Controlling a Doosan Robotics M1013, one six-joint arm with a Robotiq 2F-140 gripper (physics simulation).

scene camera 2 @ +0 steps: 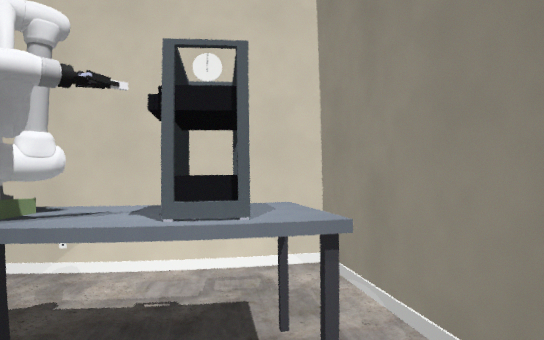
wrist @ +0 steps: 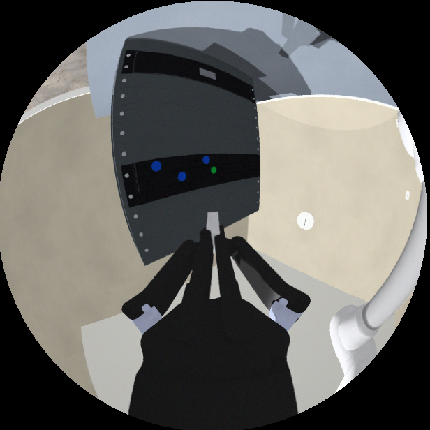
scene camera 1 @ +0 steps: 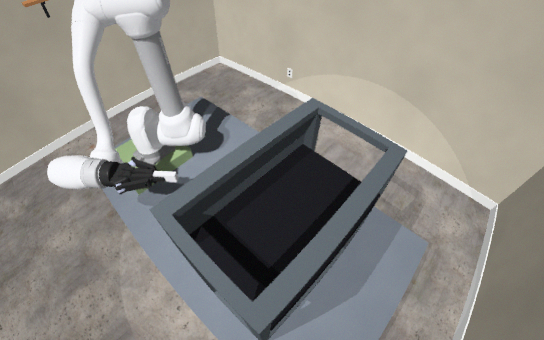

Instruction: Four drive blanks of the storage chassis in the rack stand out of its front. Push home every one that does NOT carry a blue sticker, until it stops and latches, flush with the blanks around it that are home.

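Pixels of known places: gripper, between the fingertips: (scene camera 2: pixel 127 86) (scene camera 1: pixel 176 176); arm's base, origin of its link: (scene camera 1: pixel 154 152).
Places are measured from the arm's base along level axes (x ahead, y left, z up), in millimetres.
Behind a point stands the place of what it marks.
Note:
The black storage chassis (scene camera 1: pixel 285 200) {y -94, x 868, z 398 mm} (scene camera 2: pixel 206 97) {y -344, x 863, z 355 mm} (wrist: pixel 235 166) sits in the grey rack (scene camera 1: pixel 210 192) {y -242, x 773, z 534 mm} (scene camera 2: pixel 168 160) {y -352, x 736, z 136 mm} (wrist: pixel 185 115). Three blue stickers (wrist: pixel 156 166) (wrist: pixel 182 176) (wrist: pixel 206 160) and a green mark (wrist: pixel 213 170) show on its front. A black part (scene camera 2: pixel 154 102) {y -309, x 689, z 338 mm} juts from the rack's front in scene camera 2; which blanks stand out cannot be told in the wrist view, where their outlines are too dark. My gripper (scene camera 1: pixel 165 175) (scene camera 2: pixel 121 85) {y -208, x 587, z 417 mm} (wrist: pixel 213 219) is shut and empty, its pale fingertips apart from the rack, in front of it and slightly above the jutting part's height.
A lower black unit (scene camera 2: pixel 206 188) {y -338, x 862, z 41 mm} (wrist: pixel 170 65) sits near the rack's bottom, with a pale label (wrist: pixel 207 73) on its front. The rack stands on a blue-grey table (scene camera 1: pixel 400 240) {y 279, x 1305, z -65 mm} (scene camera 2: pixel 300 220) {y -497, x 1139, z -65 mm}. The arm's green base block (scene camera 1: pixel 180 159) {y 59, x 149, z -24 mm} (scene camera 2: pixel 20 207) {y 17, x 143, z -31 mm} is in front of the rack.

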